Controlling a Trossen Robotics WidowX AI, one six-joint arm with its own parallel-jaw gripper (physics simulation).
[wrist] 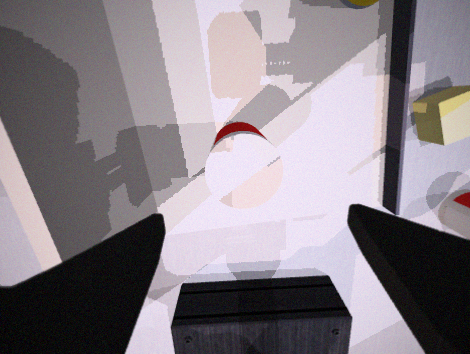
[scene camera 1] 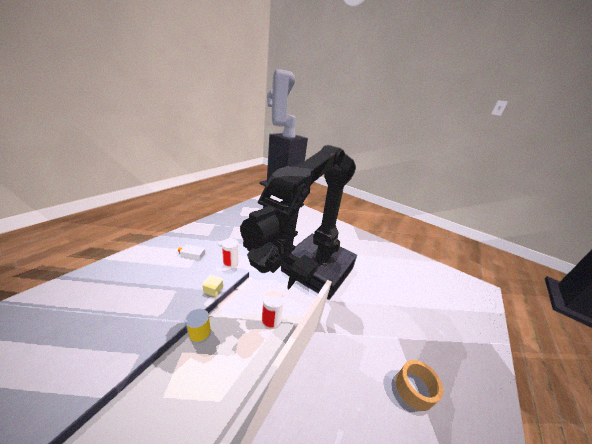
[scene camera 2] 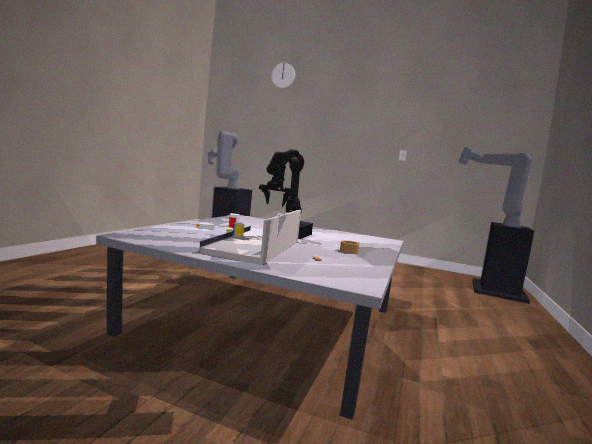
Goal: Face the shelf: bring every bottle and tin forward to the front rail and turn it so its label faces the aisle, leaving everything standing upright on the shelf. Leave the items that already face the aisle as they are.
The gripper (scene camera 1: 275,279) is open, holding nothing. A yellow block (wrist: 434,115) sits on the table.
